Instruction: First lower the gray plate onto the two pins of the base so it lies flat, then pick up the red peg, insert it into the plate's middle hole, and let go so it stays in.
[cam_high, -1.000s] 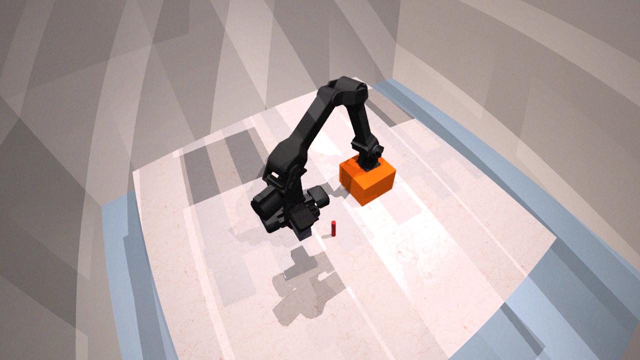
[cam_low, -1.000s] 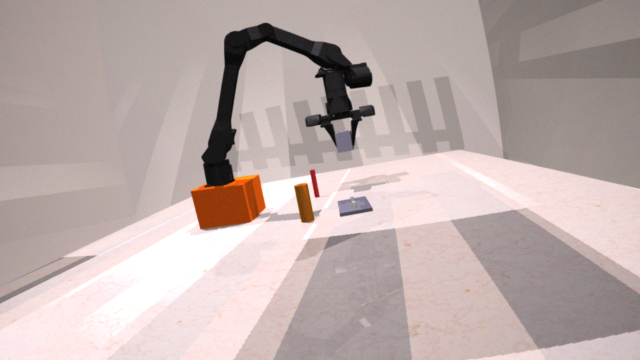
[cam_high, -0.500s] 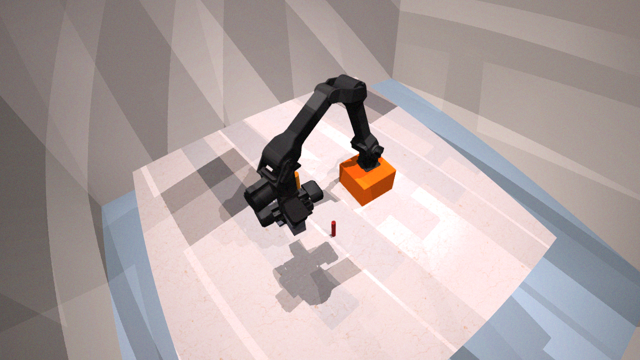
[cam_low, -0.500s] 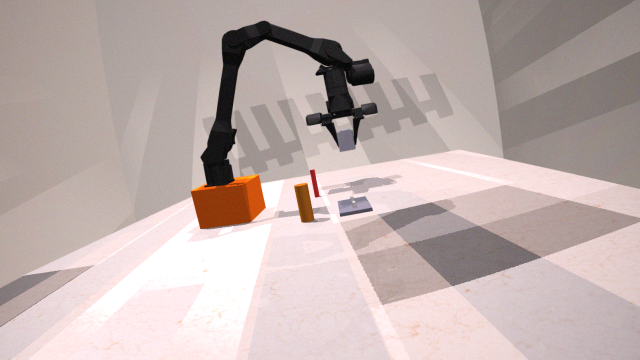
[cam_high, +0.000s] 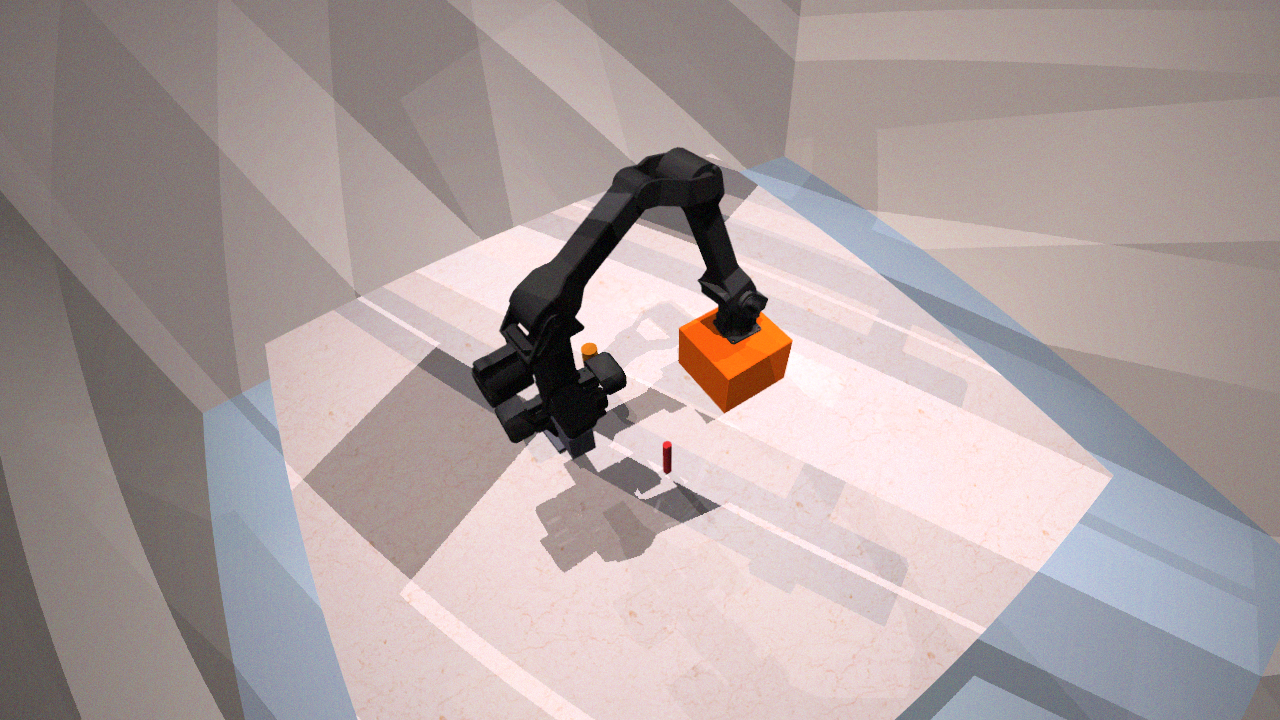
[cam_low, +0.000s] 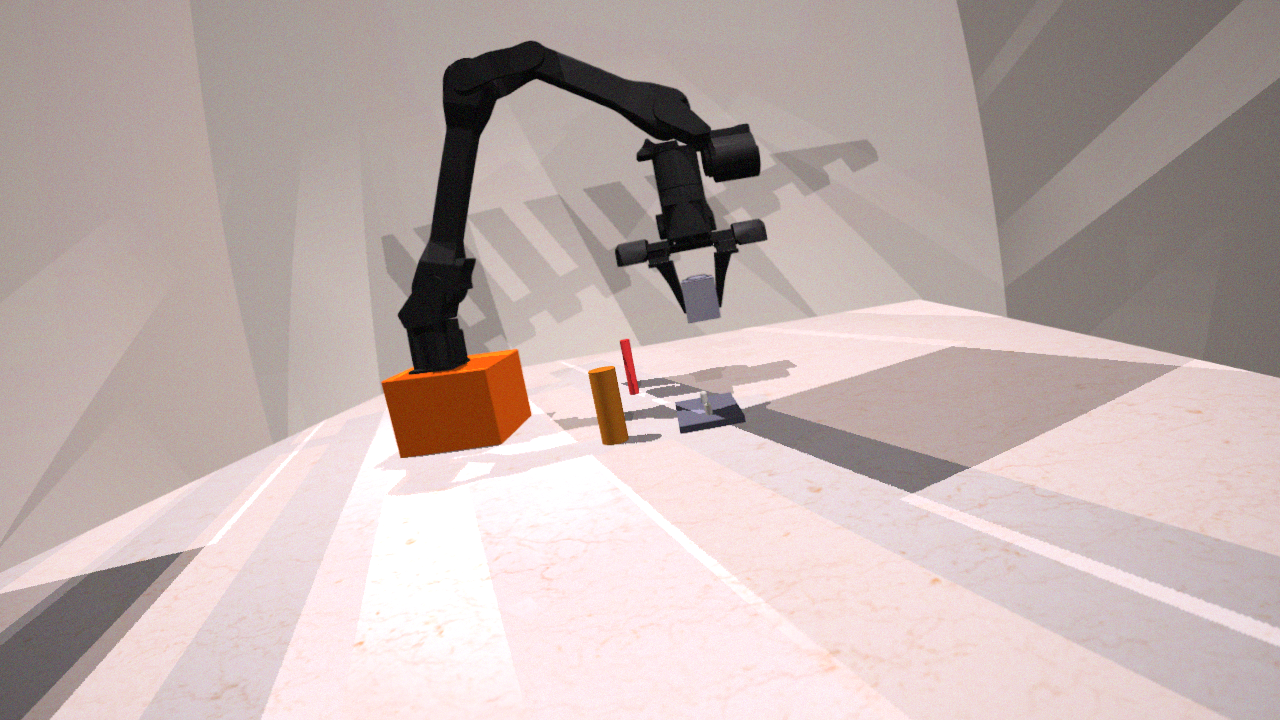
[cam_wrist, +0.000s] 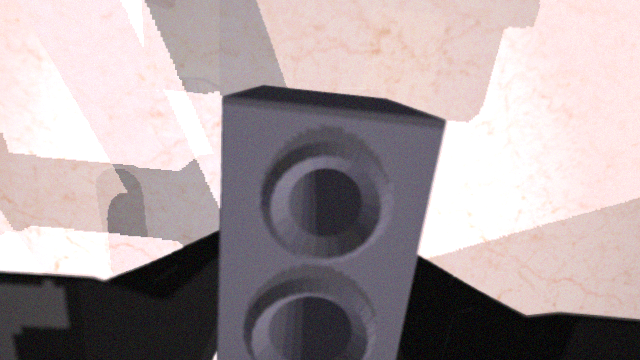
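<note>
Now: the gray base 10 mm behind my gripper tip, 100 mm to the right of it and 100 mm below it. Also, from my gripper tip: gray plate (30 mm above); orange-brown cylinder (110 mm behind, 160 mm to the right, 70 mm below); red peg (120 mm behind, 90 mm to the left, 70 mm below).
</note>
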